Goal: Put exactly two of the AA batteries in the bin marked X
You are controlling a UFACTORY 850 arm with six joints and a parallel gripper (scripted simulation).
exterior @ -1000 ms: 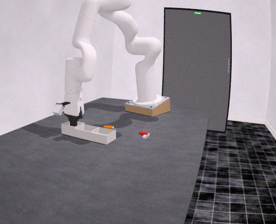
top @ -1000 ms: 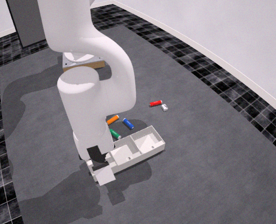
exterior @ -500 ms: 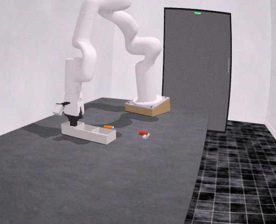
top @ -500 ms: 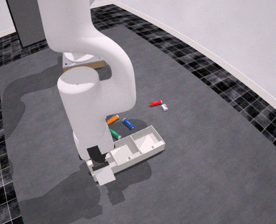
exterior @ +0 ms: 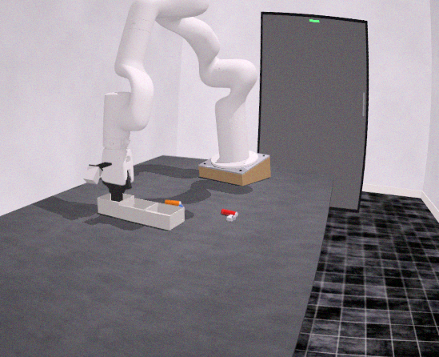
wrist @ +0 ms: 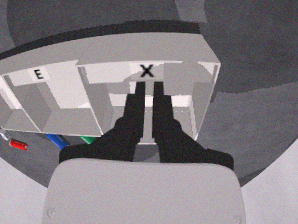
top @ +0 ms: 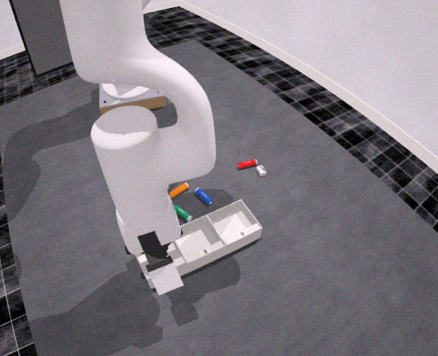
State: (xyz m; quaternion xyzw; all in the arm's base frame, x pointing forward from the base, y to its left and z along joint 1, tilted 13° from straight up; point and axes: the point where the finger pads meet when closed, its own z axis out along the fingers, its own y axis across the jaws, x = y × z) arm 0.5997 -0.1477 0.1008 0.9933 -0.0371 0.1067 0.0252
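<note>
Now: the white three-compartment tray 1 cm ahead of my hand, 8 cm to the left of it and 1 cm below it. Round my hand: blue battery 10 cm behind, 16 cm to the left, 3 cm below; orange AA battery 15 cm behind, 12 cm to the left, 3 cm below; green AA battery 8 cm behind, 9 cm to the left, 3 cm below.
</note>
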